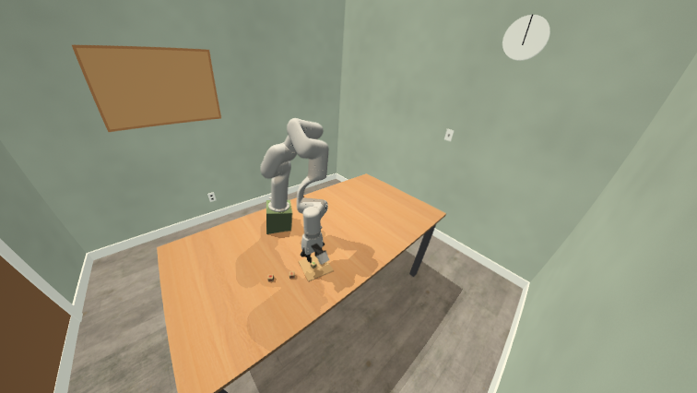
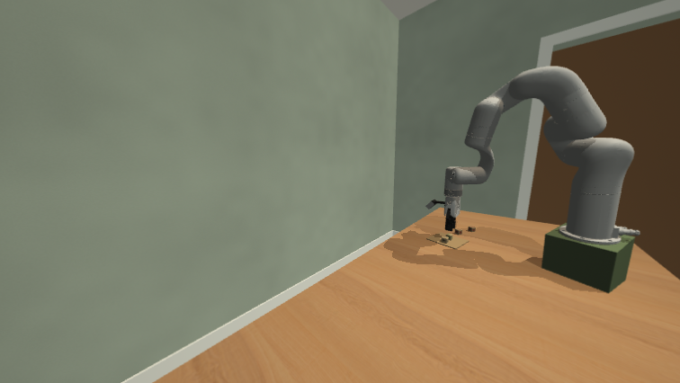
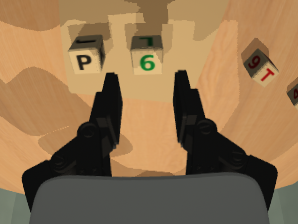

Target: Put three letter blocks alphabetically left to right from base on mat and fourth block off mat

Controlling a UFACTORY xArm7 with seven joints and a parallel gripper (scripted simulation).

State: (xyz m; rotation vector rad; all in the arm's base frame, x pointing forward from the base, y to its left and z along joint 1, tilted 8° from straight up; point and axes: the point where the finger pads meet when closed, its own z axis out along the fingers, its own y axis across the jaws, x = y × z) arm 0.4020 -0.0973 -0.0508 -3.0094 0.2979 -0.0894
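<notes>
The green-topped block lies 60 mm below my hand. From my hand the other things lie so: tan mat (70 mm below, 10 mm to the left, 10 mm ahead).
</notes>
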